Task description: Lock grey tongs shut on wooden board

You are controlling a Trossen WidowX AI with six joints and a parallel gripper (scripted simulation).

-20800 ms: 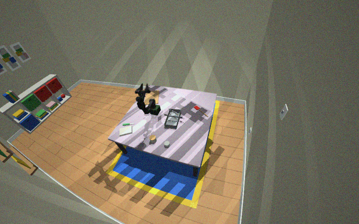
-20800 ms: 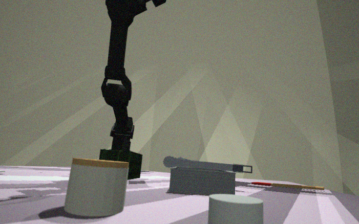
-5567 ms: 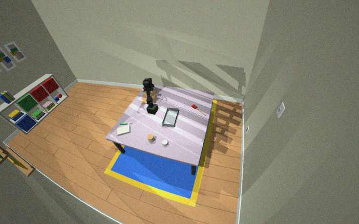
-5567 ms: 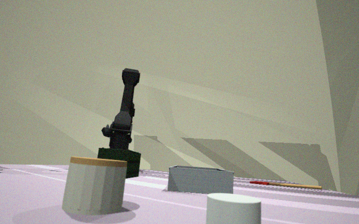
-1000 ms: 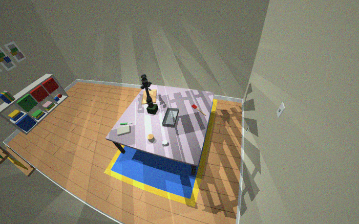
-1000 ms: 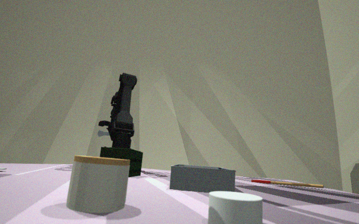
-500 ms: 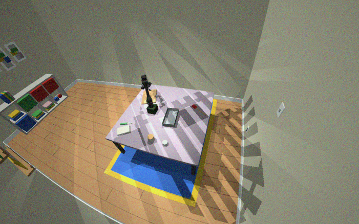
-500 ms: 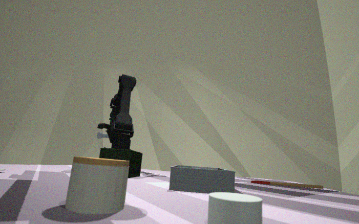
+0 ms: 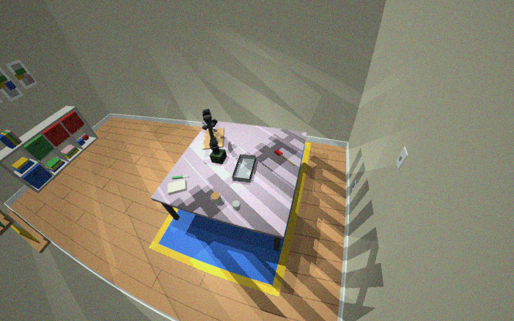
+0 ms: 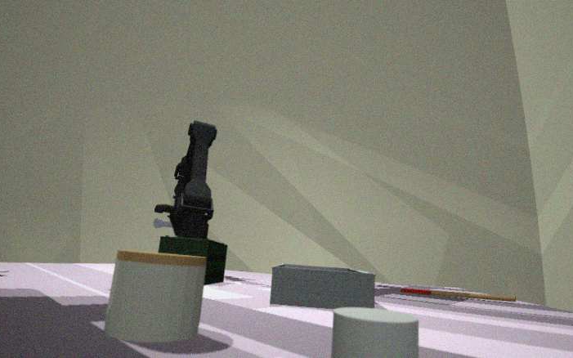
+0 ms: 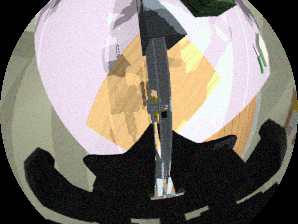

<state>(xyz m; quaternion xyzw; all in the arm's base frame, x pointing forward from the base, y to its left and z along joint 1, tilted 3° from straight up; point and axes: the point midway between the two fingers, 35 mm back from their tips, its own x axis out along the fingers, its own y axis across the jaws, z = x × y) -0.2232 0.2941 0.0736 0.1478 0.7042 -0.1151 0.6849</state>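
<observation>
The wooden board lies 110 mm below my gripper tip. Round my gripper tip: white pad: 770 mm to the right, 110 mm below, 10 mm ahead; then grey roasting tin: 560 mm ahead, 360 mm to the right, 90 mm below; then red-headed spatula: 870 mm ahead, 110 mm below, 80 mm to the right.
</observation>
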